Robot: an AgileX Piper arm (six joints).
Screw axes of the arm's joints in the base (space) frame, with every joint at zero. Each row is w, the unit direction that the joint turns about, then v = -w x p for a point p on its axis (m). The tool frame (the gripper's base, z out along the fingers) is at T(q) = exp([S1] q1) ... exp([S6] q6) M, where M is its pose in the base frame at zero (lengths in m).
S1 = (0, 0, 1, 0.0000, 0.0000, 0.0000)
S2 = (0, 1, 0, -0.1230, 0.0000, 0.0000)
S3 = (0, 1, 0, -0.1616, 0.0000, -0.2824)
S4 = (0.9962, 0, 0.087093, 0.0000, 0.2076, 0.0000)
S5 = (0, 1, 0, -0.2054, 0.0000, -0.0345)
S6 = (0.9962, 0, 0.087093, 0.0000, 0.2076, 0.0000)
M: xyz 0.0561 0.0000 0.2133 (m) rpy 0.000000 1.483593 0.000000 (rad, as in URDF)
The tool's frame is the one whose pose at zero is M.
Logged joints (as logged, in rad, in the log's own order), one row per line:
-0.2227 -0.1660 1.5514 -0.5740 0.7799 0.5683
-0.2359 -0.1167 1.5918 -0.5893 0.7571 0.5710
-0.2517 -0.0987 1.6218 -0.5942 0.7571 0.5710
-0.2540 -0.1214 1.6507 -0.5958 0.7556 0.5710
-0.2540 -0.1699 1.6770 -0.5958 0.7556 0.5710
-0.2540 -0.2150 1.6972 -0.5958 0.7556 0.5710
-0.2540 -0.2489 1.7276 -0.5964 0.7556 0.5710
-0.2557 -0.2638 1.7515 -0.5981 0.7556 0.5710
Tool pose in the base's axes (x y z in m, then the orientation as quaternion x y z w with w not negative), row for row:
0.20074 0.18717 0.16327 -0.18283 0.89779 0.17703 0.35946
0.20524 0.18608 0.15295 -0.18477 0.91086 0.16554 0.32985
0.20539 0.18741 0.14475 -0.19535 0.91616 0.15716 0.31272
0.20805 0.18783 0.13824 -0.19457 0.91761 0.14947 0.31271
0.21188 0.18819 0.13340 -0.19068 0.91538 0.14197 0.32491
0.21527 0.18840 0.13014 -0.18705 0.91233 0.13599 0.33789
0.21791 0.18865 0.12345 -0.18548 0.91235 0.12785 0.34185
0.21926 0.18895 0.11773 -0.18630 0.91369 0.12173 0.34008
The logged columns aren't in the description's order. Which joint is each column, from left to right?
Columns, left to right: q6, q5, q2, q3, q1, q4.
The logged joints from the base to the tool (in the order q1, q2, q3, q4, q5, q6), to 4 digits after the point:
0.7799 1.5514 -0.5740 0.5683 -0.1660 -0.2227
0.7571 1.5918 -0.5893 0.5710 -0.1167 -0.2359
0.7571 1.6218 -0.5942 0.5710 -0.0987 -0.2517
0.7556 1.6507 -0.5958 0.5710 -0.1214 -0.2540
0.7556 1.6770 -0.5958 0.5710 -0.1699 -0.2540
0.7556 1.6972 -0.5958 0.5710 -0.2150 -0.2540
0.7556 1.7276 -0.5964 0.5710 -0.2489 -0.2540
0.7556 1.7515 -0.5981 0.5710 -0.2638 -0.2557

